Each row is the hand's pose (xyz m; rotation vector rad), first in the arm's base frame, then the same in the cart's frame.
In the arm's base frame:
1: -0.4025 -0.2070 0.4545 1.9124 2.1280 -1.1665
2: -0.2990 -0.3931 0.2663 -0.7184 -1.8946 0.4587
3: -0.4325 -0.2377 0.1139 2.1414 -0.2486 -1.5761
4: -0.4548 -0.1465 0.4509 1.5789 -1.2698 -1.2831
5: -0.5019 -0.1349 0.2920 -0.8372 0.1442 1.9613
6: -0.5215 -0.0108 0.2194 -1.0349 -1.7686 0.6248
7: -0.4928 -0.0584 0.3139 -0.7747 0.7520 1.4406
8: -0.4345 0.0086 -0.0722 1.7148 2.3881 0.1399
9: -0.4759 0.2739 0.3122 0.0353 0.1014 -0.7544
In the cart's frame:
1: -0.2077 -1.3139 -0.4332 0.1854 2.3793 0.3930
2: -0.0112 -1.1095 -0.4523 -1.2018 2.8475 -0.5238
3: -0.1336 -1.0813 -0.6746 2.1152 1.3494 0.0963
4: -0.2620 -1.3446 -0.4834 2.6374 0.2349 0.0490
5: -0.2499 -1.2576 -0.6244 1.2124 1.5778 -2.0975
6: -0.3619 -1.2135 -0.7054 -0.7310 2.9848 -0.5027
7: -0.3290 -1.2659 -0.6149 -1.4064 -1.0645 2.1747
8: -0.3544 -0.9380 -0.8359 -0.4505 2.3999 1.3697
9: -0.6587 -1.2449 -0.6541 0.6806 -0.3961 0.8372

